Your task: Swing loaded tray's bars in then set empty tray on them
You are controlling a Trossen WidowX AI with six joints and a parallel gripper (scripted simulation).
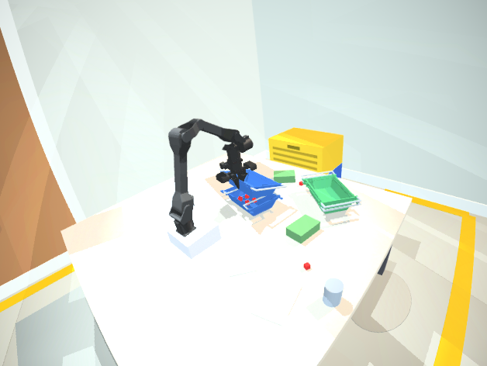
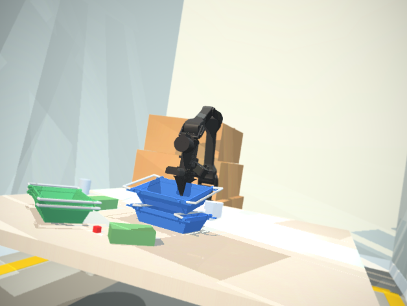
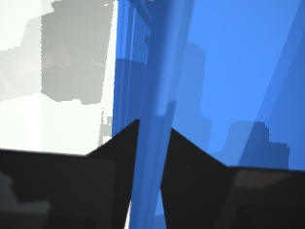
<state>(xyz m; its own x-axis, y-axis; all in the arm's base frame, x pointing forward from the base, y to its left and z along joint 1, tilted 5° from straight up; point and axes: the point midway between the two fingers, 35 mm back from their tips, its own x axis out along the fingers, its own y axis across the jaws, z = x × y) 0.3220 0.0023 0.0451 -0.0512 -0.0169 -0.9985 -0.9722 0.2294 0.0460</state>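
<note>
My gripper tip is 7 cm short of the blue tray, 2 cm to the left of it and 2 cm below it. Round my gripper tip: pale cylinder: 23 cm behind, 58 cm to the right, 7 cm below.
</note>
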